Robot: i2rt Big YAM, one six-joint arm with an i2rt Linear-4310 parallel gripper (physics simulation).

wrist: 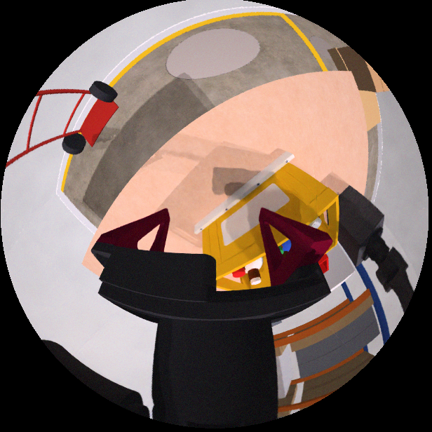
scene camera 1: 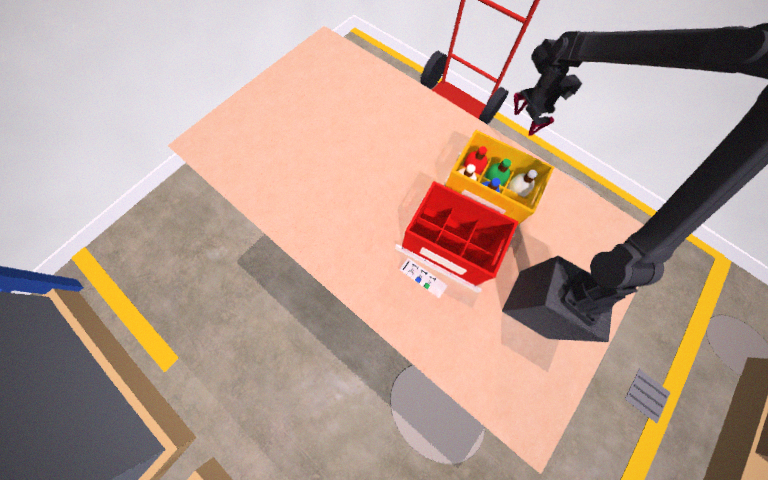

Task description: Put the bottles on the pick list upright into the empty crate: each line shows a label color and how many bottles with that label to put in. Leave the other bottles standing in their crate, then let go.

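Places are measured from the arm's base along level axes (x ahead, y left, z up), in centimetres.
Where they show: gripper, fingertip midpoint: (scene camera 1: 522, 125); arm's base, link origin: (scene camera 1: 583, 297).
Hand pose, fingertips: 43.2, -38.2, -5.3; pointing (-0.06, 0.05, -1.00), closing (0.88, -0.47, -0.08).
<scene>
Things, the pixels of their centre, and the offset from my fingertips, as dx, dy, dz. "spot": a spot on its surface instead. Level surfaces: height alone.
- yellow crate, surface spot: (scene camera 1: 542, 191) spot: -19.1, +16.6, +0.2
- red bottle, body centre: (scene camera 1: 475, 163) +3.4, +16.9, -8.7
- green bottle, body centre: (scene camera 1: 497, 175) -5.0, +14.9, -8.7
- blue bottle, body centre: (scene camera 1: 487, 193) -7.0, +23.2, -8.7
- larger white bottle, body centre: (scene camera 1: 521, 185) -13.3, +12.2, -8.7
- white-topped bottle, body centre: (scene camera 1: 464, 180) +1.7, +25.0, -8.7
- red crate, surface spot: (scene camera 1: 416, 249) spot: -3.5, +54.3, -10.1
- pick list, surface spot: (scene camera 1: 437, 290) spot: -17.3, +57.5, -17.1
- tan surface, surface height: dz -17.2
The yellow crate (scene camera 1: 542, 191) (wrist: 215, 250) holds a red bottle (scene camera 1: 476, 162) (wrist: 239, 272), a green bottle (scene camera 1: 499, 171), a blue bottle (scene camera 1: 493, 183) (wrist: 286, 245), a larger white bottle (scene camera 1: 519, 184) and another white-topped bottle (scene camera 1: 468, 171), all standing. The red crate (scene camera 1: 416, 249) beside it is empty, with dividers. The pick list (scene camera 1: 437, 290) lies in front of the red crate, with white, blue and green marks; its numbers are too small to read surely. My gripper (scene camera 1: 523, 123) (wrist: 213, 212) is open and empty, high beyond the yellow crate's far side. A finger hides part of that crate in the wrist view.
The crates stand on a tan surface (scene camera 1: 283, 141) (wrist: 300, 110). My arm's black base (scene camera 1: 538, 294) (wrist: 360, 220) stands close beside the crates. A red hand truck (scene camera 1: 461, 100) (wrist: 102, 120) stands past the surface's edge.
</scene>
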